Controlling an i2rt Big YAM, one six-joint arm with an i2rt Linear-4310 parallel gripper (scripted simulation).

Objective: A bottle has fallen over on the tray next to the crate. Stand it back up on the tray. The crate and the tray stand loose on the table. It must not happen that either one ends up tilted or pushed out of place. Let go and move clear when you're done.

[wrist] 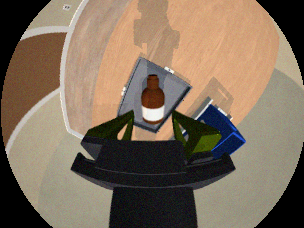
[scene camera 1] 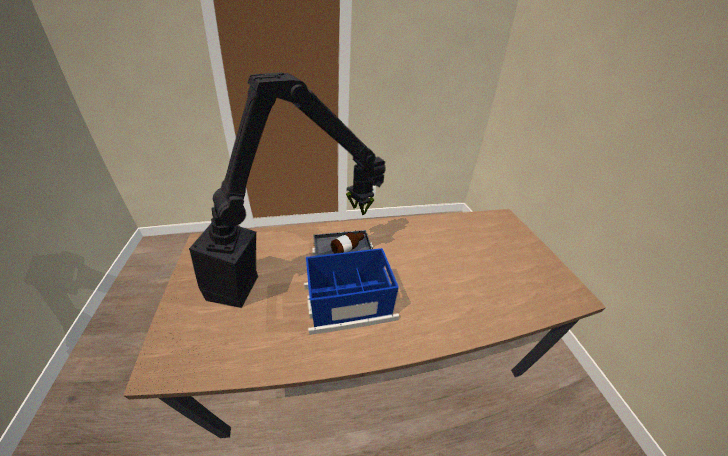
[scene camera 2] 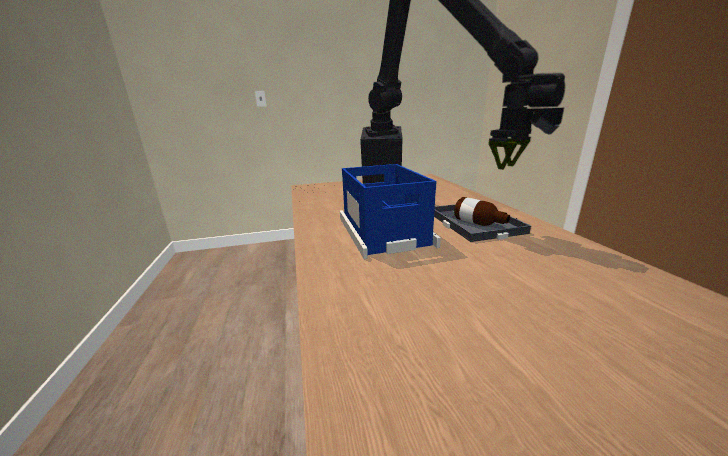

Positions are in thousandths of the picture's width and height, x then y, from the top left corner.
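There's a blue crate here, and you'd find it in scene camera 2 (553,455), in scene camera 1 (480,591) and in the wrist view (696,511).
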